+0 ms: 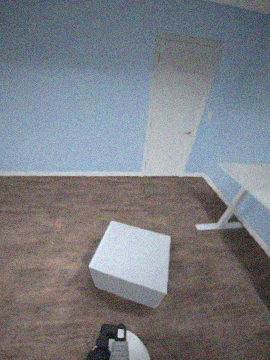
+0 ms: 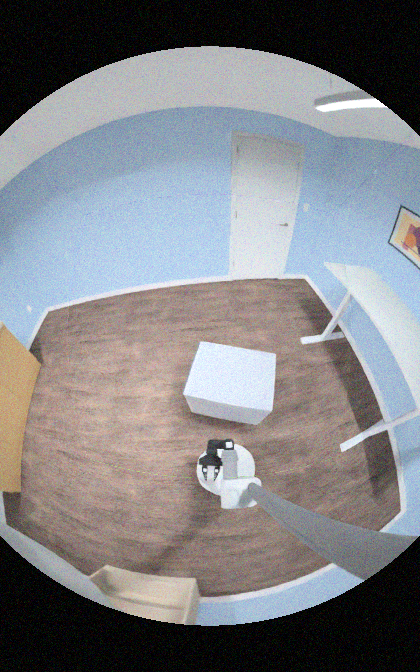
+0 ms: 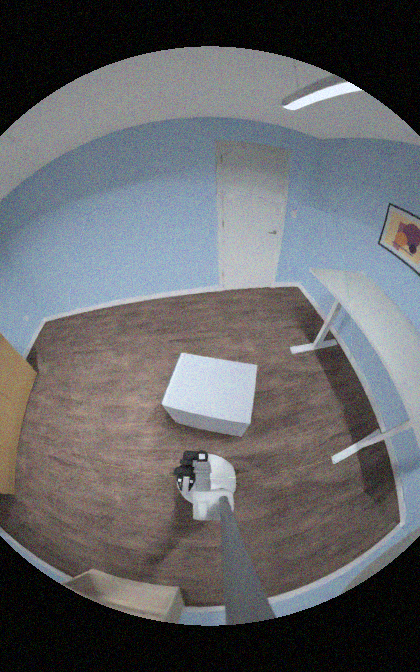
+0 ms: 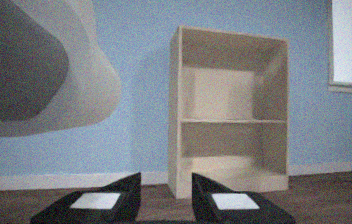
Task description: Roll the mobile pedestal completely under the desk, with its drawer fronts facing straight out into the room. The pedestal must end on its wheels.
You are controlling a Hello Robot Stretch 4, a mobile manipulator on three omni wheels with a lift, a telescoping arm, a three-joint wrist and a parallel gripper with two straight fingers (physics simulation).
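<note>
The white pedestal (image 1: 132, 257) (image 2: 232, 377) (image 3: 212, 387) stands upright on the floor in front of my base, turned at a slant to the desk and out in the room. Its top and plain side faces show; drawer fronts and wheels do not show. The white desk (image 1: 255, 181) (image 2: 385, 305) (image 3: 372, 310) stands along the right wall on T-shaped legs, apart from the pedestal. My gripper (image 2: 211, 477) (image 3: 185, 486) (image 4: 166, 187) is open and empty. It is folded back over my base, pointing away from the pedestal, with a gap between base and pedestal.
A desk foot (image 1: 219, 226) (image 2: 322, 338) (image 3: 314, 346) is at the far end and another foot (image 2: 365, 438) (image 3: 356, 446) at the near end. An open wooden bookshelf (image 4: 175, 110) (image 2: 192, 595) (image 3: 175, 600) stands behind me. A tan cabinet (image 2: 17, 415) (image 3: 15, 415) is at the left wall. A door (image 1: 182, 105) is in the far wall.
</note>
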